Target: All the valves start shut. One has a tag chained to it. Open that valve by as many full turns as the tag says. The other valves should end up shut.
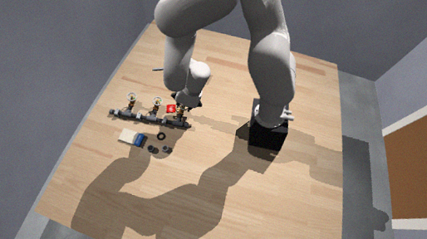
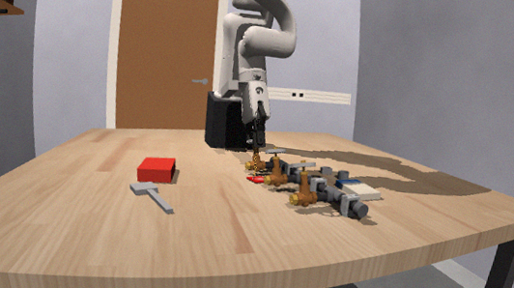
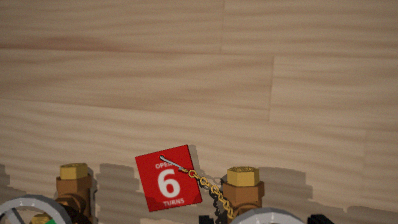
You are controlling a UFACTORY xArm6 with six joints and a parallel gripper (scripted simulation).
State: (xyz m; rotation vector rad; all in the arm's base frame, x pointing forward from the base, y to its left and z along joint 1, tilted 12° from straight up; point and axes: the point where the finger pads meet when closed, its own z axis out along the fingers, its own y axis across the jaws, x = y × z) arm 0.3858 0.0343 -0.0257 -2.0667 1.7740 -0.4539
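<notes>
Now: the red tag 8 cm ahead of my hand, 1 cm to the right of it and 8 cm below it. The rest, counted from my hand: grey hammer-like tool: 21 cm ahead, 24 cm to the right, 8 cm below; grey box: 19 cm ahead, 21 cm to the left, 7 cm below; red box: 5 cm ahead, 25 cm to the right, 7 cm below.
</notes>
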